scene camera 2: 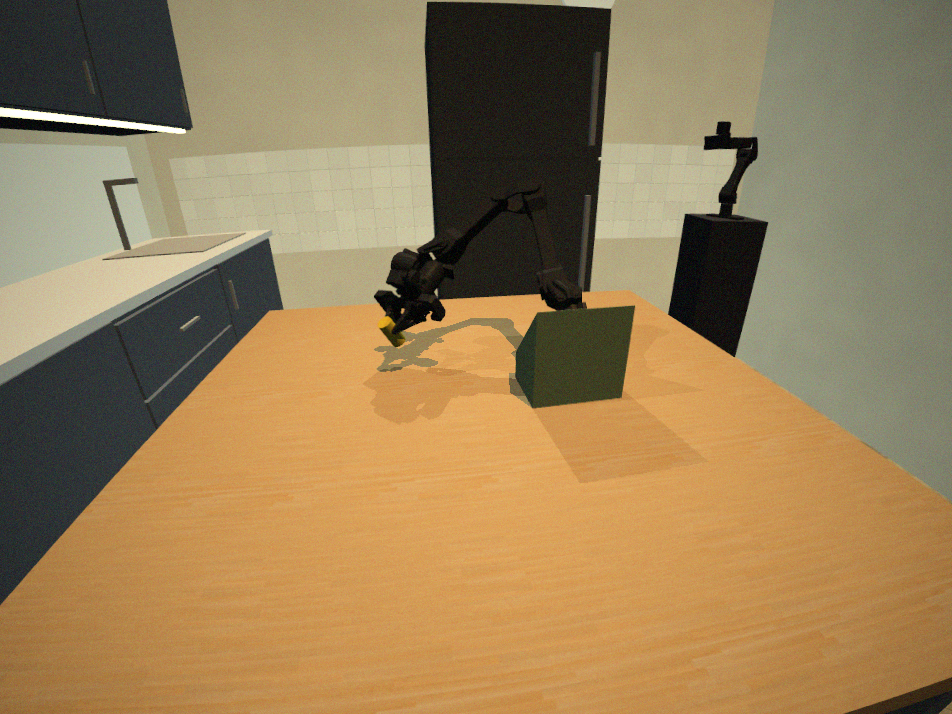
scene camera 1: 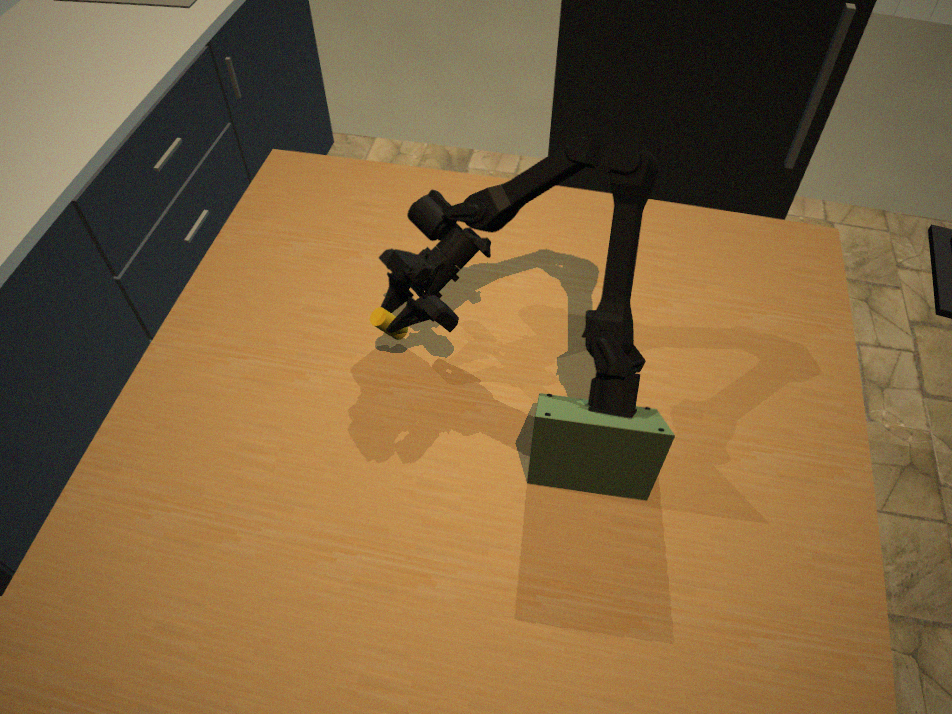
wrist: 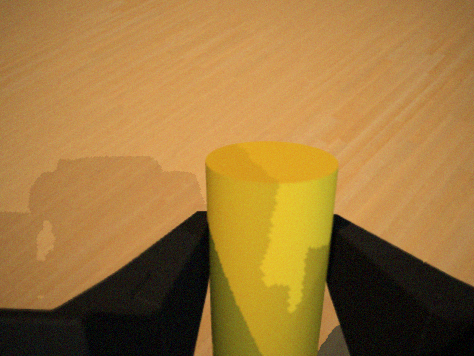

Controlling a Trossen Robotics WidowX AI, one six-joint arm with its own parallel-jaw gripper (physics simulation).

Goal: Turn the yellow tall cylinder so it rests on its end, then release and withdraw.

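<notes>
The yellow tall cylinder [scene camera 1: 381, 317] [scene camera 2: 389, 330] [wrist: 272, 200] is tilted, neither upright nor flat. In scene camera 2 its upper end leans left and its lower end points down and right. It seems slightly above the wooden table [scene camera 1: 307, 537] [scene camera 2: 461, 537], with its shadow apart from it; the exact gap is hard to tell. My gripper [scene camera 1: 389, 319] [scene camera 2: 392, 325] [wrist: 265, 226] is shut on the cylinder, one finger on each side. In the wrist view one end face and the upper side show; the far end is cut off by the frame's lower edge.
The arm's green base block [scene camera 1: 599, 457] [scene camera 2: 584, 357] stands on the table to the right of the gripper. Blue cabinets [scene camera 1: 180, 184] [scene camera 2: 192, 330] stand beyond the table's left edge. A black fridge [scene camera 1: 692, 92] [scene camera 2: 515, 138] is behind. Another arm [scene camera 2: 739, 172] stands on a black pedestal [scene camera 2: 715, 268].
</notes>
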